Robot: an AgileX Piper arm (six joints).
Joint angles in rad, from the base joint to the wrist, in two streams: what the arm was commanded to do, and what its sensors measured. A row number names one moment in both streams.
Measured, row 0: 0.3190, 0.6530, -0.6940, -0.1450, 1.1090, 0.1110
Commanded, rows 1 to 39: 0.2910, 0.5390, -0.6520, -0.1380, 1.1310, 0.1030; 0.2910, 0.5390, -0.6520, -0.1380, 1.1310, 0.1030; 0.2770, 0.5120, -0.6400, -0.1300, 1.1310, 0.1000; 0.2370, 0.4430, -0.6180, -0.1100, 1.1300, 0.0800; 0.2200, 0.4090, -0.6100, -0.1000, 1.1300, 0.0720; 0.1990, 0.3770, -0.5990, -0.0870, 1.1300, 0.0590; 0.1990, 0.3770, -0.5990, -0.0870, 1.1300, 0.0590; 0.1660, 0.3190, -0.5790, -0.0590, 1.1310, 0.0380; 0.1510, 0.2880, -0.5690, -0.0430, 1.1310, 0.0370; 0.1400, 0.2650, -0.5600, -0.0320, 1.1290, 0.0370; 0.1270, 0.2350, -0.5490, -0.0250, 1.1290, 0.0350; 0.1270, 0.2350, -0.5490, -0.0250, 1.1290, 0.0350; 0.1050, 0.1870, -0.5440, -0.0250, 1.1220, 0.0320; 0.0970, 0.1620, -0.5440, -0.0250, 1.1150, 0.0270; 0.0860, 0.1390, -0.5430, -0.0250, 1.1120, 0.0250; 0.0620, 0.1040, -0.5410, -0.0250, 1.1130, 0.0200; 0.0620, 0.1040, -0.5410, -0.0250, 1.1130, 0.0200; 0.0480, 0.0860, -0.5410, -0.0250, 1.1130, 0.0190; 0.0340, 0.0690, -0.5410, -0.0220, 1.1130, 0.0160; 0.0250, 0.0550, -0.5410, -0.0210, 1.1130, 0.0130; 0.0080, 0.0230, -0.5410, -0.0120, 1.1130, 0.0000; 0.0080, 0.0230, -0.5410, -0.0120, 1.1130, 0.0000; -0.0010, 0.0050, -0.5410, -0.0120, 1.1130, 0.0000; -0.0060, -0.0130, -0.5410, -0.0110, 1.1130, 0.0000; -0.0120, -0.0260, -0.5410, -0.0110, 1.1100, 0.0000; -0.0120, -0.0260, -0.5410, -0.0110, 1.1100, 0.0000; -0.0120, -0.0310, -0.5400, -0.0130, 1.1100, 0.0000; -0.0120, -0.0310, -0.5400, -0.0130, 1.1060, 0.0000; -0.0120, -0.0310, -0.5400, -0.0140, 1.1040, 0.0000; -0.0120, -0.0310, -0.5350, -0.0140, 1.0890, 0.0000; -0.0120, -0.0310, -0.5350, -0.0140, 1.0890, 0.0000; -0.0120, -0.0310, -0.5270, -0.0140, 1.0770, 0.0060; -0.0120, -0.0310, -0.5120, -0.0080, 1.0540, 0.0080; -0.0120, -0.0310, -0.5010, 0.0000, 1.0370, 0.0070; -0.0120, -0.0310, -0.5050, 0.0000, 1.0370, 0.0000; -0.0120, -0.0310, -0.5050, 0.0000, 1.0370, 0.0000; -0.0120, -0.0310, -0.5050, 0.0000, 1.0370, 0.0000; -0.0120, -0.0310, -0.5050, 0.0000, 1.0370, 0.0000; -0.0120, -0.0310, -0.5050, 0.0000, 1.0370, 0.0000
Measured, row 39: -0.0050, -0.0030, -0.5070, 0.0000, 1.0500, 0.0090
